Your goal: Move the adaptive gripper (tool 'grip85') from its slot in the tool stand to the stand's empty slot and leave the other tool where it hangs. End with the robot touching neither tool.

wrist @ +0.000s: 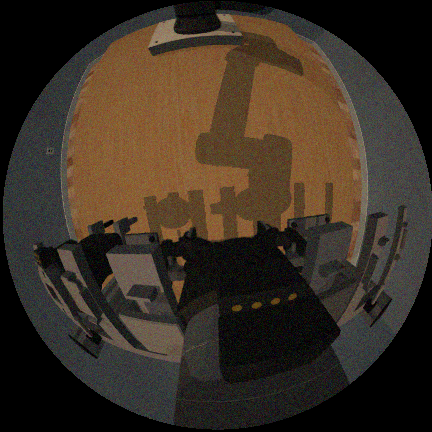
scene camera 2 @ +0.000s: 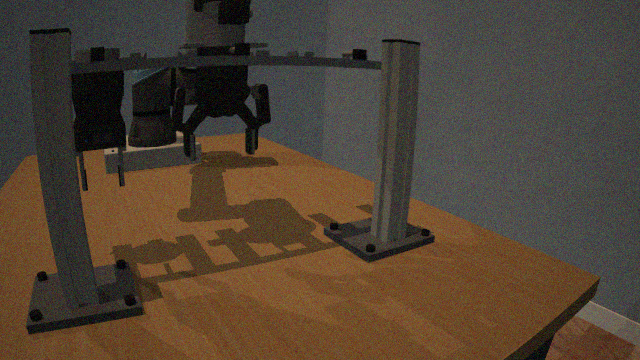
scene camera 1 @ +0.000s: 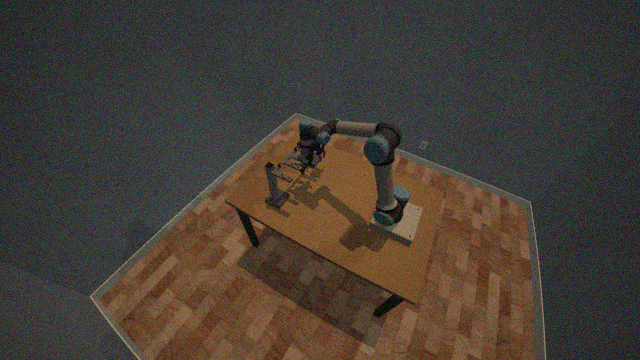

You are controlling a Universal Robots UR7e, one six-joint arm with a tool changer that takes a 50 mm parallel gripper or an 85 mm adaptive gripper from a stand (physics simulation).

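Places are measured from the arm's base along level axes (x left, y down, z back), in centimetres.
Pixels of known places: hand, its tool point: (scene camera 2: 223, 35); arm's base, origin of its link: (wrist: 197, 26) (scene camera 2: 152, 142).
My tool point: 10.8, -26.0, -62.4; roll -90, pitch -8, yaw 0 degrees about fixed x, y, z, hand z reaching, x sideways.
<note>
Ahead of a thing's pixels: the offset from my tool point to its top centre, as dx, dy, dz. "spot": to the spot under its first point. Level surfaces: height alone.
The adaptive gripper (scene camera 2: 220, 143) (wrist: 226, 232) is on the arm's wrist, upright, its two fingers open with nothing between them. In scene camera 2 its dark body is behind the middle of the stand's rail {spot: +11.8, +4.0, -8.0} (scene camera 2: 320, 62), with the wrist flange just above rail height. In the wrist view its body is between a left holder plate {spot: -5.7, +3.3, +2.8} (wrist: 135, 267) and a right holder plate {spot: +4.3, +3.3, +4.2} (wrist: 330, 245). Whether it rests on them cannot be told. The other tool {-18.0, +1.5, -2.3} (scene camera 2: 100, 107) (wrist: 102, 252), a dark parallel gripper, hangs in the slot beside the stand's left post in scene camera 2. The right slot there holds no tool.
The stand's left post {spot: -21.0, +12.1, -16.1} (scene camera 2: 55, 150) and right post {spot: +23.0, +14.5, -10.4} (scene camera 2: 397, 140) rise from bolted base plates on the wooden table {dy +31.5} (scene camera 1: 320, 230) (scene camera 2: 300, 310). In scene camera 1 the near post {spot: +25.3, +12.0, -5.8} (scene camera 1: 273, 181) is close to the table's left edge. The robot base plate (scene camera 1: 412, 225) (wrist: 160, 36) is across the table.
</note>
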